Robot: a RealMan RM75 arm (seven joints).
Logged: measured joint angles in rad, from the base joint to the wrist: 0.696, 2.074, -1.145, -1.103, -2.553, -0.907, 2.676; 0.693, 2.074, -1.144, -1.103, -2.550, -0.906, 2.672; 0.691, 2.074, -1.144, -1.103, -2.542, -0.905, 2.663; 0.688, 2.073, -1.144, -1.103, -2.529, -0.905, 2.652; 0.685, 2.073, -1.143, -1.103, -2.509, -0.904, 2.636; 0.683, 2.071, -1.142, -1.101, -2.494, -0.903, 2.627; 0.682, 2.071, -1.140, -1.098, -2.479, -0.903, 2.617; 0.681, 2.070, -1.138, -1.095, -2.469, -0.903, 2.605; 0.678, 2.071, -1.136, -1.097, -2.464, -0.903, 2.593; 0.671, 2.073, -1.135, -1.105, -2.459, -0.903, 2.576; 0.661, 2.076, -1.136, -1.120, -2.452, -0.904, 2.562; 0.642, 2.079, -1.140, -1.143, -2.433, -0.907, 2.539; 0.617, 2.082, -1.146, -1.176, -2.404, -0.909, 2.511
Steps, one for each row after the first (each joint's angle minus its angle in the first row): -0.003, 0.000, 0.001, 0.000, 0.003, 0.001, -0.004; -0.005, 0.000, 0.001, 0.000, 0.011, 0.002, -0.013; -0.008, -0.001, 0.001, 0.000, 0.024, 0.002, -0.024; -0.011, -0.001, 0.002, 0.000, 0.044, 0.003, -0.040; -0.013, -0.003, 0.003, 0.002, 0.059, 0.004, -0.049; -0.014, -0.003, 0.005, 0.005, 0.074, 0.004, -0.059; -0.015, -0.004, 0.007, 0.008, 0.084, 0.004, -0.071; -0.018, -0.003, 0.009, 0.006, 0.089, 0.004, -0.083; -0.025, -0.001, 0.010, -0.002, 0.094, 0.004, -0.100; -0.035, 0.002, 0.009, -0.017, 0.101, 0.003, -0.114; -0.054, 0.005, 0.005, -0.040, 0.120, 0.000, -0.137; -0.079, 0.008, -0.001, -0.073, 0.149, -0.002, -0.165
